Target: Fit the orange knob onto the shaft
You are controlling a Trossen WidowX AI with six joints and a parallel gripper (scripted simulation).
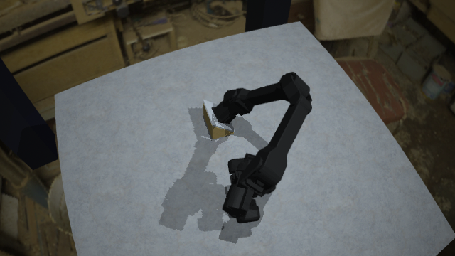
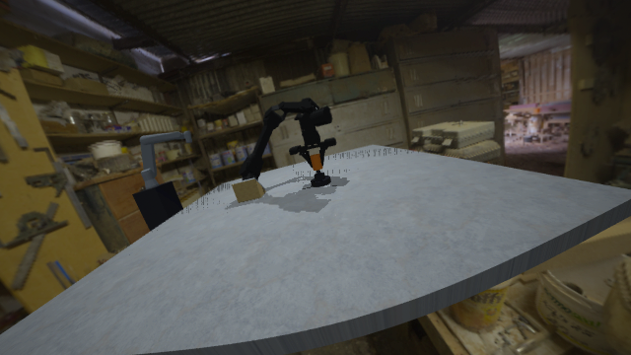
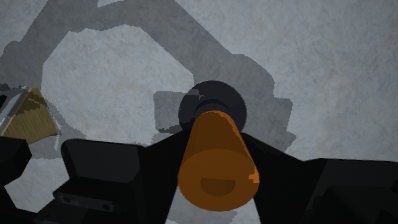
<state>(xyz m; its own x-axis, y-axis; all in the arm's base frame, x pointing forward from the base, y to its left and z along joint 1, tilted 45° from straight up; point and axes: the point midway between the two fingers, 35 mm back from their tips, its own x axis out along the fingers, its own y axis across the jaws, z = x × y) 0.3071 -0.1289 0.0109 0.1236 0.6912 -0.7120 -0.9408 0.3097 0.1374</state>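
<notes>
Now: gripper tip 20 mm below the orange knob. Round my gripper tip: dark round pedestal 40 mm below.
</notes>
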